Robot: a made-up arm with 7 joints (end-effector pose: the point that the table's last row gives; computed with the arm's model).
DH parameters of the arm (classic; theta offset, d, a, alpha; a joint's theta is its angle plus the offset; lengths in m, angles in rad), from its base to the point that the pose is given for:
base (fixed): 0 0 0 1.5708
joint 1: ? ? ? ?
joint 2: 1.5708 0 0 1.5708
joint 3: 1.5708 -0.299 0 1.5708
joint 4: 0 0 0 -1.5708
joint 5: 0 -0.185 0 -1.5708
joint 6: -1.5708 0 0 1.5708
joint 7: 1.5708 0 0 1.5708
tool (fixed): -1.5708 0 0 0
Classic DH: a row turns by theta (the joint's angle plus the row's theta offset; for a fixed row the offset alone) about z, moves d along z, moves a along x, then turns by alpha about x.
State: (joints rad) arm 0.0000 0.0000 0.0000 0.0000 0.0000 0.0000 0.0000
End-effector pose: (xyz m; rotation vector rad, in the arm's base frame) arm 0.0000 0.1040 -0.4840 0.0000 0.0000 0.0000
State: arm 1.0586 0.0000 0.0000 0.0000 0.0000 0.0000 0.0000
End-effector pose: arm 0.4219 0.1040 -0.2372 0.0000 -1.0586 0.0000
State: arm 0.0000 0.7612 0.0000 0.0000 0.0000 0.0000 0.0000
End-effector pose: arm 0.0000 0.4379 -0.3504 0.7612 0.0000 0.0000
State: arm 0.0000 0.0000 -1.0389 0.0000 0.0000 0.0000 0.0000
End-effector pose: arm 0.0000 0.1040 -0.4840 0.0000 0.0000 -1.0389
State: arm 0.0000 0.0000 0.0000 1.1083 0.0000 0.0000 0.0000
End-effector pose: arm 0.1656 0.1040 -0.3815 0.0000 -1.1083 0.0000
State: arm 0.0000 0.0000 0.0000 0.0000 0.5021 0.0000 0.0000
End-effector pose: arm 0.0000 0.1040 -0.4840 0.0000 0.0000 0.5021
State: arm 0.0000 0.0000 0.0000 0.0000 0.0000 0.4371 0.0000
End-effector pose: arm 0.0000 0.1040 -0.4840 0.0000 0.4371 0.0000
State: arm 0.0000 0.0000 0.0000 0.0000 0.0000 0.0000 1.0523
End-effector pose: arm 0.0000 0.1040 -0.4840 -1.0523 0.0000 0.0000
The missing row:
joint 1: 1.5708 -0.104 0 1.5708
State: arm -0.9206 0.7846 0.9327 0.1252 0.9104 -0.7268 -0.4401
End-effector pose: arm -0.2530 0.4581 -0.2097 1.9758 -0.5755 0.9304
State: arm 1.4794 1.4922 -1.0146 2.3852 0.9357 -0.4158 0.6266
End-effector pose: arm 0.1260 0.2595 0.0558 -0.3824 -1.9625 -2.0862
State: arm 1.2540 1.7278 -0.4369 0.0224 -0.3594 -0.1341 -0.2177
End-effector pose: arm -0.0691 0.5823 0.0266 1.8790 -0.3409 0.3965
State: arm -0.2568 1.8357 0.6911 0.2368 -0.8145 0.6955 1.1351
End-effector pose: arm 0.0710 0.5589 0.1386 0.9453 0.3421 0.4146
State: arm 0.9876 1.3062 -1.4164 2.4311 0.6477 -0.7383 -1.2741
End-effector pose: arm 0.1409 0.2261 -0.0707 -0.4045 -2.1882 0.2332
